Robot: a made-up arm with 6 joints. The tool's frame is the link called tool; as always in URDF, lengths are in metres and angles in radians.
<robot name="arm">
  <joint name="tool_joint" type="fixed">
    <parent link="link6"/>
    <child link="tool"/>
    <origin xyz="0.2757 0.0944 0.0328" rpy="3.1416 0 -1.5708"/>
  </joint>
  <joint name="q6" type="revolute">
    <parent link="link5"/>
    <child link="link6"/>
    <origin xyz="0.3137 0.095 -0.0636" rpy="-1.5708 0 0"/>
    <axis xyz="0 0 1"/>
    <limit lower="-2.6" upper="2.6"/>
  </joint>
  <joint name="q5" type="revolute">
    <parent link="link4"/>
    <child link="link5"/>
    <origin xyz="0.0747 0.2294 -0.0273" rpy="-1.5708 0 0"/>
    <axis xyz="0 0 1"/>
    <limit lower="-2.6" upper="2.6"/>
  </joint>
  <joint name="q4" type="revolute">
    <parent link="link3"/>
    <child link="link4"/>
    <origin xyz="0.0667 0.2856 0.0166" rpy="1.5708 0 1.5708"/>
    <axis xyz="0 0 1"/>
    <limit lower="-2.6" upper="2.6"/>
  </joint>
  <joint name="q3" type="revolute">
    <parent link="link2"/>
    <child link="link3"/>
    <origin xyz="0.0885 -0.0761 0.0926"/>
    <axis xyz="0 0 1"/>
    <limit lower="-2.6" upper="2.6"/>
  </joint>
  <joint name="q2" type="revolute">
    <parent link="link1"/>
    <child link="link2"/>
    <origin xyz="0.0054 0.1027 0.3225" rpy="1.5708 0 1.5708"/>
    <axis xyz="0 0 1"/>
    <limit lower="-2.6" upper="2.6"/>
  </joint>
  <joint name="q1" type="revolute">
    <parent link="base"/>
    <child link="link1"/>
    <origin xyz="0 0 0.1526" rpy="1.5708 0 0"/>
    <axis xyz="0 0 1"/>
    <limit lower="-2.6" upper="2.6"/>
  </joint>
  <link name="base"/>
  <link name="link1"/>
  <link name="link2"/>
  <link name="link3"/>
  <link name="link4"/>
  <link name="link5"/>
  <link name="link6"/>
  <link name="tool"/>
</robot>
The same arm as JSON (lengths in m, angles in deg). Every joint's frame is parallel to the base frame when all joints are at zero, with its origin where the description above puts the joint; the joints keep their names.
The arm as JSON. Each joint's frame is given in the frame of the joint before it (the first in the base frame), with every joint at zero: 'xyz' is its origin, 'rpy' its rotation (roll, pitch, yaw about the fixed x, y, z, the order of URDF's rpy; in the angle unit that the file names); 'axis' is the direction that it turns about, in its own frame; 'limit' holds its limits. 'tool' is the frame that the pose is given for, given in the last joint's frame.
{
  "units": {
    "length": "m",
    "angle": "deg"
  },
  "joints": [
    {
      "name": "q1",
      "type": "revolute",
      "origin": {
        "xyz": [
          0.0,
          0.0,
          0.1526
        ],
        "rpy": [
          0.0,
          0.0,
          0.0
        ]
      },
      "axis": [
        0.0,
        -1.0,
        0.0
      ],
      "limit": {
        "lower": -148.97,
        "upper": 148.97
      }
    },
    {
      "name": "q2",
      "type": "revolute",
      "origin": {
        "xyz": [
          0.0054,
          -0.3225,
          0.1027
        ],
        "rpy": [
          0.0,
          0.0,
          0.0
        ]
      },
      "axis": [
        1.0,
        0.0,
        0.0
      ],
      "limit": {
        "lower": -148.97,
        "upper": 148.97
      }
    },
    {
      "name": "q3",
      "type": "revolute",
      "origin": {
        "xyz": [
          0.0926,
          0.0761,
          0.0885
        ],
        "rpy": [
          0.0,
          0.0,
          0.0
        ]
      },
      "axis": [
        1.0,
        0.0,
        0.0
      ],
      "limit": {
        "lower": -148.97,
        "upper": 148.97
      }
    },
    {
      "name": "q4",
      "type": "revolute",
      "origin": {
        "xyz": [
          0.0166,
          -0.2856,
          0.0667
        ],
        "rpy": [
          0.0,
          0.0,
          0.0
        ]
      },
      "axis": [
        0.0,
        0.0,
        1.0
      ],
      "limit": {
        "lower": -148.97,
        "upper": 148.97
      }
    },
    {
      "name": "q5",
      "type": "revolute",
      "origin": {
        "xyz": [
          0.2294,
          -0.0747,
          -0.0273
        ],
        "rpy": [
          0.0,
          0.0,
          0.0
        ]
      },
      "axis": [
        1.0,
        0.0,
        0.0
      ],
      "limit": {
        "lower": -148.97,
        "upper": 148.97
      }
    },
    {
      "name": "q6",
      "type": "revolute",
      "origin": {
        "xyz": [
          -0.0636,
          -0.3137,
          -0.095
        ],
        "rpy": [
          0.0,
          0.0,
          0.0
        ]
      },
      "axis": [
        0.0,
        0.0,
        -1.0
      ],
      "limit": {
        "lower": -148.97,
        "upper": 148.97
      }
    }
  ],
  "tool": {
    "origin": {
      "xyz": [
        -0.0944,
        -0.2757,
        -0.0328
      ],
      "rpy": [
        0.0,
        0.0,
        0.0
      ]
    }
  }
}

